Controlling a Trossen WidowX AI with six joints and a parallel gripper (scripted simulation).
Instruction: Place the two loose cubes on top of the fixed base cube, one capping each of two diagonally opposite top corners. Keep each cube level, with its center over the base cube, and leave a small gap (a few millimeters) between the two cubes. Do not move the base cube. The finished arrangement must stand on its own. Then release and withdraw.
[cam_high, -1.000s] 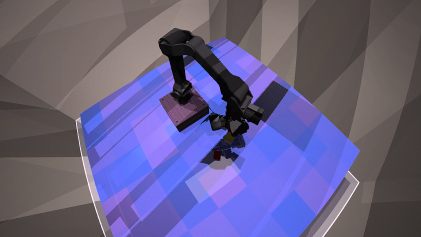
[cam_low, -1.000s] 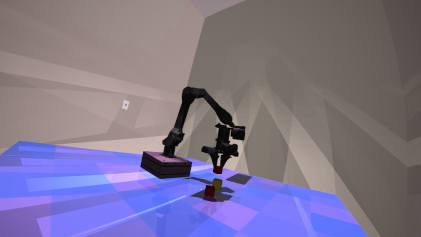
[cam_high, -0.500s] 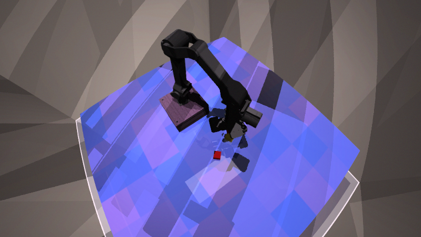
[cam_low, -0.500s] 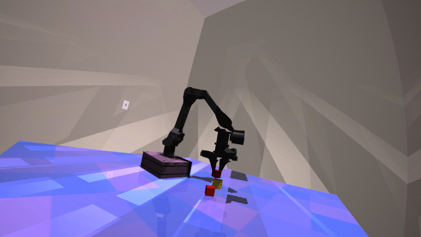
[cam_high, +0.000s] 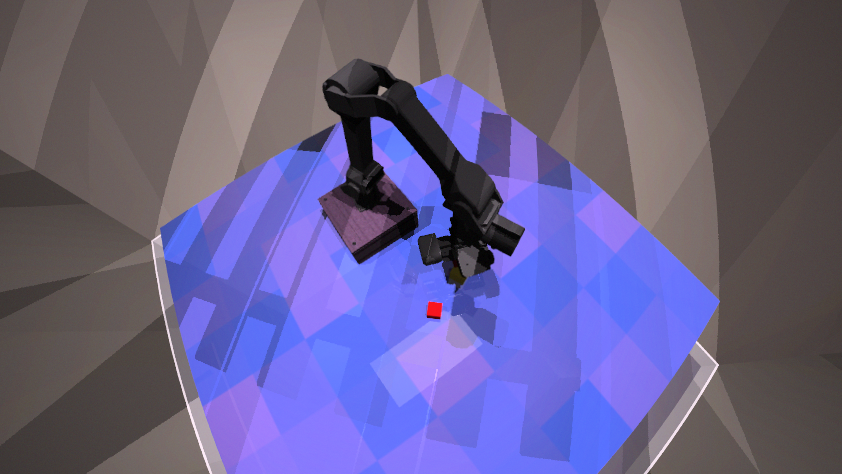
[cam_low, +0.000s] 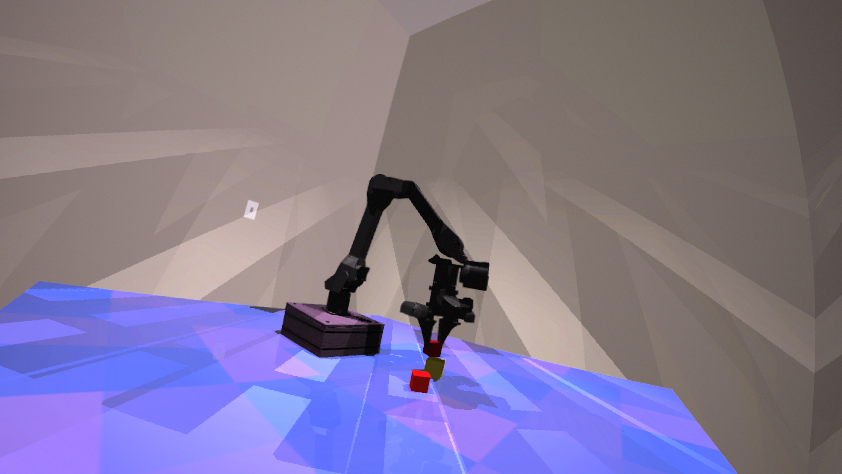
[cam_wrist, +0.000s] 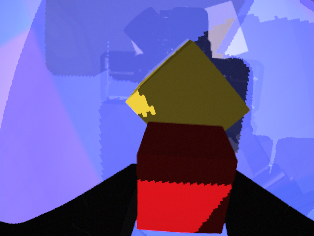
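The yellow cube lies 20 mm ahead of my gripper tip, 10 mm to the right of it and 40 mm below it. The rest, counted from my gripper tip: red cube: 70 mm ahead, 110 mm to the right, 50 mm below.
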